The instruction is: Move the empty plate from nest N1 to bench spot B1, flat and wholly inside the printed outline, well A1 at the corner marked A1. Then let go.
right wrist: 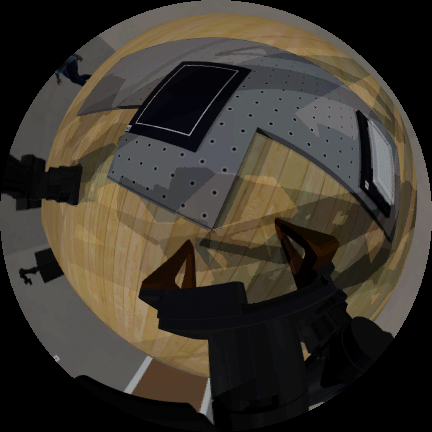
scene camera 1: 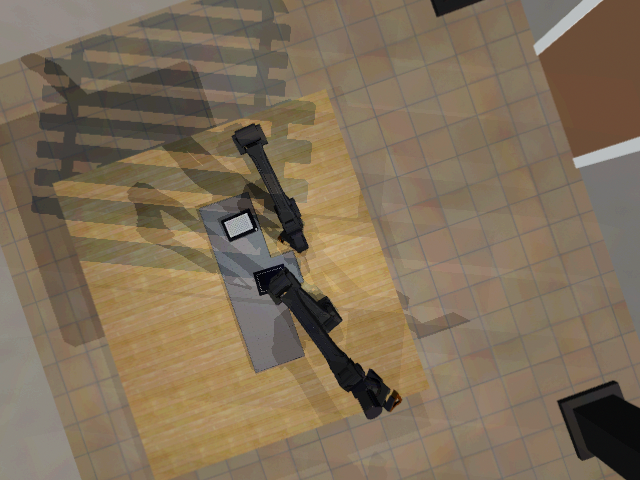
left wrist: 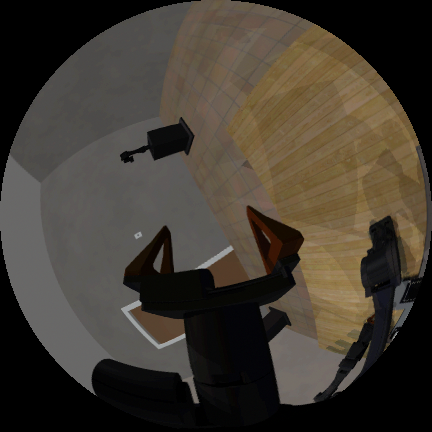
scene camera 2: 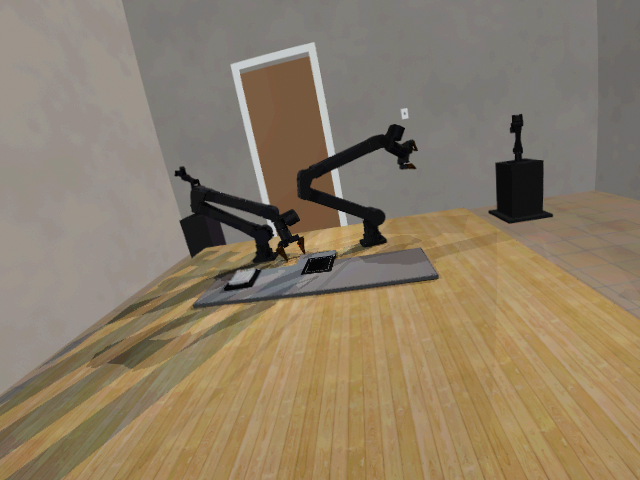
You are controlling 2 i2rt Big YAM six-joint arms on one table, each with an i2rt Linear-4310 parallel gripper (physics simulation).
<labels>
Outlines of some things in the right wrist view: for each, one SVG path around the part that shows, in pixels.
My right gripper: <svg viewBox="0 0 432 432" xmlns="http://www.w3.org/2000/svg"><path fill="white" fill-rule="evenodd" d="M335 236L298 226L275 217L274 227L297 289L251 304L247 303L244 284L241 281L196 287L194 247L189 239L172 256L142 280L138 298L157 309L156 317L159 318L159 329L193 339L208 340L211 399L214 399L214 405L228 410L240 411L249 404L248 400L271 396L271 403L276 406L282 406L296 399L306 390L306 370L295 321L311 314L337 290L330 277L330 273L335 267L331 259L339 246ZM186 258L185 271L181 287L179 287L175 283L175 276ZM287 235L303 247L305 251L303 258L293 247Z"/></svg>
A plate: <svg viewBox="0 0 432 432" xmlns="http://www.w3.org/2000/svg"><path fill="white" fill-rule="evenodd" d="M369 119L367 120L371 168L373 168L372 182L384 200L390 205L393 204L394 169L391 146L377 126Z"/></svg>
</labels>
